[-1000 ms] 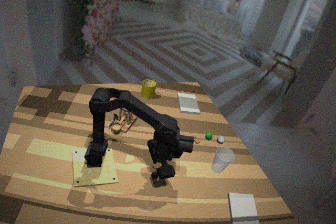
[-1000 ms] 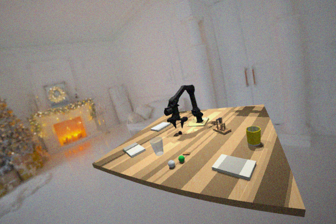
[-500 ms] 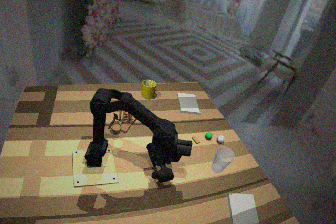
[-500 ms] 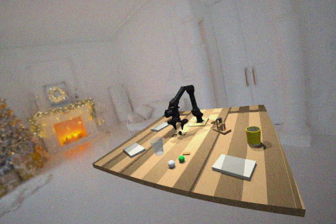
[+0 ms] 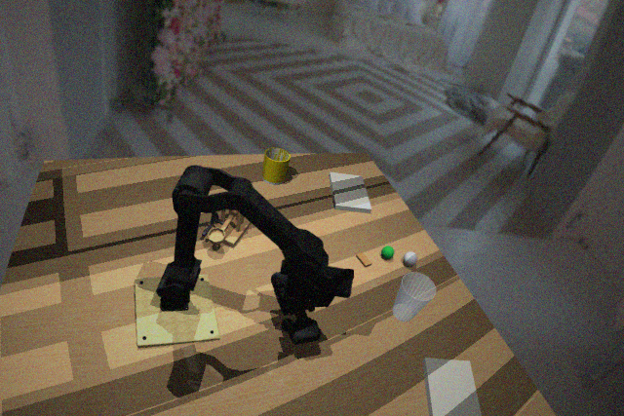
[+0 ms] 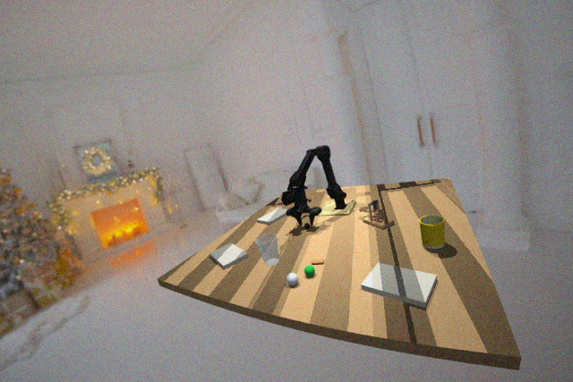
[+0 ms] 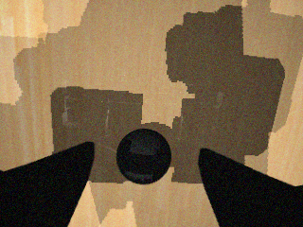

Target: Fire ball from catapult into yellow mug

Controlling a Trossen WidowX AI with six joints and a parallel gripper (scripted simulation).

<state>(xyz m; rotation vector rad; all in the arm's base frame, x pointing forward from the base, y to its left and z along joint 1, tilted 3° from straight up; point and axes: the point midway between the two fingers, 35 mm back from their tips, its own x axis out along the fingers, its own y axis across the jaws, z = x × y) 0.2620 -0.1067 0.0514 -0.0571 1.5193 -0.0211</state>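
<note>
Right now my gripper tip is 34 cm to the right of the wooden catapult, 12 cm past it and 4 cm below it. The rest, counted from my gripper tip: clear cup (32 cm ahead, 1 cm to the right, 1 cm above); dark ball (right at my gripper tip); small brown block (29 cm ahead, 19 cm to the left, 1 cm below).
</note>
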